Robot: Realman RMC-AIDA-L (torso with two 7-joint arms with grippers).
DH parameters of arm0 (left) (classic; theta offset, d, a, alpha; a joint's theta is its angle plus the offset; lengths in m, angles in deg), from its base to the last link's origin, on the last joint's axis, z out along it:
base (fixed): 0 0 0 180
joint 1: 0 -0.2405 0 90
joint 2: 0 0 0 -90
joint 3: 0 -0.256 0 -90
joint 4: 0 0 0 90
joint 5: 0 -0.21 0 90
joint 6: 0 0 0 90
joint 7: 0 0.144 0 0
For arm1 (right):
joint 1: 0 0.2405 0 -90
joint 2: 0 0 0 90
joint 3: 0 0.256 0 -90
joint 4: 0 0 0 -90
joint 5: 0 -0.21 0 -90
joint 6: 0 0 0 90
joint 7: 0 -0.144 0 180
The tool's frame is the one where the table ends.
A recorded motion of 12 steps. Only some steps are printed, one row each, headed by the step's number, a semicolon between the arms.
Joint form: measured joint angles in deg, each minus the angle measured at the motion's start. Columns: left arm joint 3, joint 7, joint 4, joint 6, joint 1, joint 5, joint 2; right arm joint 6, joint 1, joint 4, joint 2, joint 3, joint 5, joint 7.
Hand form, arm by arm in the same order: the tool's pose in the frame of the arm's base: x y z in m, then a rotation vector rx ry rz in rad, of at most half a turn. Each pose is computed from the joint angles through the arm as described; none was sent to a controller.
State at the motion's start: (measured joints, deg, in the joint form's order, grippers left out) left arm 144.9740 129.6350 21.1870 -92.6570 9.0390 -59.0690 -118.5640; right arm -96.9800 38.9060 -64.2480 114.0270 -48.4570 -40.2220 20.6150
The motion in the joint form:
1: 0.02 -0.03 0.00 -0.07 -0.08 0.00 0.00; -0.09 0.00 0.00 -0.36 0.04 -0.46 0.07
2: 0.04 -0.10 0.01 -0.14 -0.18 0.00 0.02; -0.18 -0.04 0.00 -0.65 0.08 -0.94 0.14
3: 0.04 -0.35 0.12 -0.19 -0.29 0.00 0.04; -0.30 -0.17 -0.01 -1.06 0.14 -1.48 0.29
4: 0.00 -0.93 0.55 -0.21 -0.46 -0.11 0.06; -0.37 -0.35 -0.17 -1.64 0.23 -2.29 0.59
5: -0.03 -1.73 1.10 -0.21 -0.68 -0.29 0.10; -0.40 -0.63 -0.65 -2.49 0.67 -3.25 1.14
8: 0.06 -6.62 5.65 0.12 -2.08 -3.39 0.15; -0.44 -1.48 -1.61 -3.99 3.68 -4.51 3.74
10: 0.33 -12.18 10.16 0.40 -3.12 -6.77 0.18; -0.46 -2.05 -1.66 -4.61 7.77 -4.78 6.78
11: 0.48 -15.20 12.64 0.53 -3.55 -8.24 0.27; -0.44 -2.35 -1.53 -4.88 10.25 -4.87 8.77
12: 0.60 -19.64 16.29 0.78 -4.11 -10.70 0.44; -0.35 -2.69 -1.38 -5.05 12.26 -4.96 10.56
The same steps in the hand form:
1: -0.3564 0.2412 0.0806 -1.5951 -0.5381 -1.1478; 0.2179 0.3765 0.0779 -2.2599 1.7527 0.0571
2: -0.3568 0.2405 0.0808 -1.5943 -0.5390 -1.1480; 0.2176 0.3768 0.0798 -2.2624 1.7501 0.0646
3: -0.3570 0.2399 0.0813 -1.5938 -0.5410 -1.1498; 0.2180 0.3769 0.0827 -2.2639 1.7465 0.0721
4: -0.3571 0.2395 0.0825 -1.5964 -0.5433 -1.1529; 0.2181 0.3775 0.0872 -2.2669 1.7353 0.0854
5: -0.3572 0.2389 0.0840 -1.5998 -0.5476 -1.1568; 0.2186 0.3787 0.0955 -2.2661 1.7128 0.1079
8: -0.3568 0.2362 0.0913 -1.6549 -0.5692 -1.1576; 0.2246 0.3798 0.1166 -2.2508 1.6566 0.1747
10: -0.3551 0.2350 0.0979 -1.7122 -0.6045 -1.1604; 0.2330 0.3791 0.1322 -2.2290 1.6196 0.2413
11: -0.3538 0.2350 0.1030 -1.7382 -0.6206 -1.1612; 0.2383 0.3782 0.1404 -2.2168 1.5965 0.2787
12: -0.3518 0.2354 0.1096 -1.7823 -0.6490 -1.1542; 0.2434 0.3769 0.1466 -2.2065 1.5762 0.3080

